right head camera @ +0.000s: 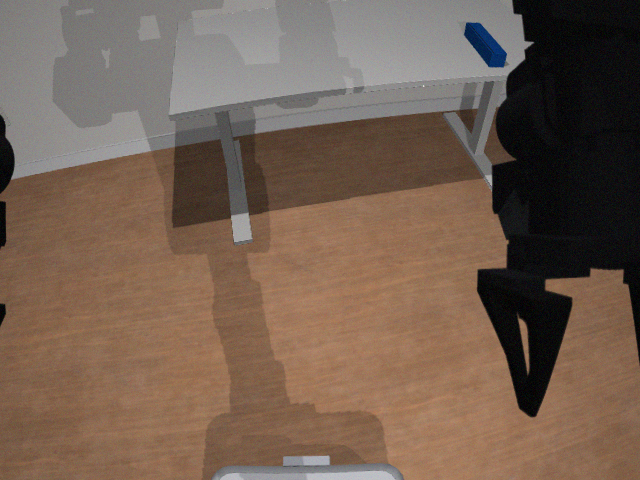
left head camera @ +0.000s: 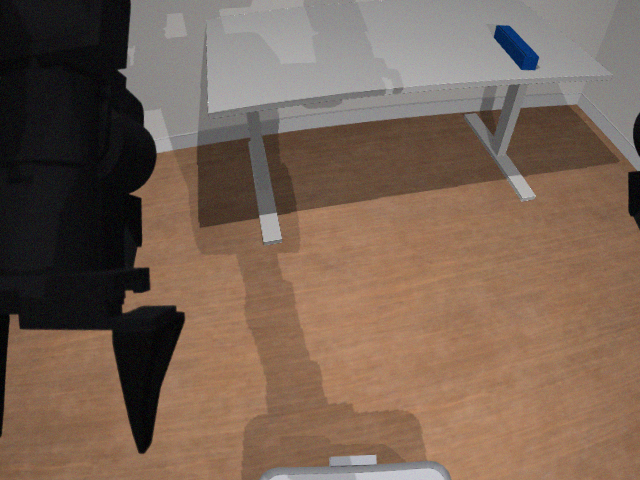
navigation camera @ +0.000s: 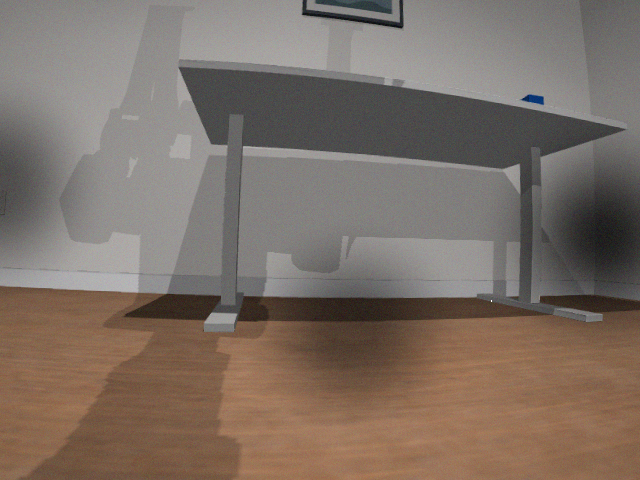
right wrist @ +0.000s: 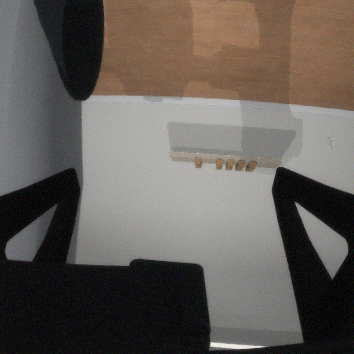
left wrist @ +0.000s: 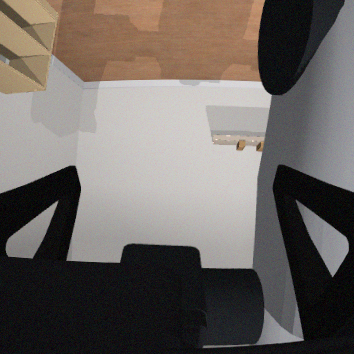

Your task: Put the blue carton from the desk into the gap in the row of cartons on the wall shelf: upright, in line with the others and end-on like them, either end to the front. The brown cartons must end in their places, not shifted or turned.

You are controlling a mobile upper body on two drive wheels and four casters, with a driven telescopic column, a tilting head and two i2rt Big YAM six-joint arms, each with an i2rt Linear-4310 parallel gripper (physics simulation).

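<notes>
The blue carton (left head camera: 515, 47) (right head camera: 484, 45) (navigation camera: 535, 99) lies on its long side near the right end of the white desk (left head camera: 439, 41) (right head camera: 403, 46) (navigation camera: 361, 113), angled to the desk's front edge. The wall shelf (left wrist: 224, 139) (right wrist: 182, 156) shows small and far off in both wrist views. In the right wrist view, one brown carton (right wrist: 198, 162) stands left of a gap and several brown cartons (right wrist: 230, 164) stand right of it. My left gripper (left head camera: 72, 441) (left wrist: 176, 175) is open and empty, away from the desk. My right gripper (right wrist: 175, 178) is open and empty, also away from the desk.
A wooden shelf unit (left wrist: 20, 80) stands at the top left of the left wrist view. The desk has grey legs (left head camera: 264, 191) (right head camera: 236, 191) (navigation camera: 232, 206) with long feet on the floor. A framed picture (navigation camera: 351, 20) hangs on the wall above the desk.
</notes>
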